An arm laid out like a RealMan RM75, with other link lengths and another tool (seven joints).
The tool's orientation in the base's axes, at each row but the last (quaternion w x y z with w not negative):
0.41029 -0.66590 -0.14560 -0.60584
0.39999 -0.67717 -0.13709 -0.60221
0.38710 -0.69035 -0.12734 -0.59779
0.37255 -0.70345 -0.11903 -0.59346
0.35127 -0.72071 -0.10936 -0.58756
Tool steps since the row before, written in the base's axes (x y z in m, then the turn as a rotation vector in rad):
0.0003 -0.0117 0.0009 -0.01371 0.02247 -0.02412
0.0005 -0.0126 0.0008 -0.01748 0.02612 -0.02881
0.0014 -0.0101 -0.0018 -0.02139 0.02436 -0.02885
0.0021 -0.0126 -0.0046 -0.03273 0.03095 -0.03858
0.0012 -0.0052 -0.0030 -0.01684 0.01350 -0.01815
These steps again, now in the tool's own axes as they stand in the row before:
0.0044 0.0071 -0.0082 -0.03222 -0.01450 0.00511
0.0046 0.0081 -0.0085 -0.03854 -0.01760 0.00482
0.0016 0.0083 -0.0059 -0.03906 -0.01890 0.00077
-0.0002 0.0118 -0.0067 -0.05288 -0.02666 -0.00313
-0.0011 0.0056 -0.0022 -0.02502 -0.01259 -0.00326

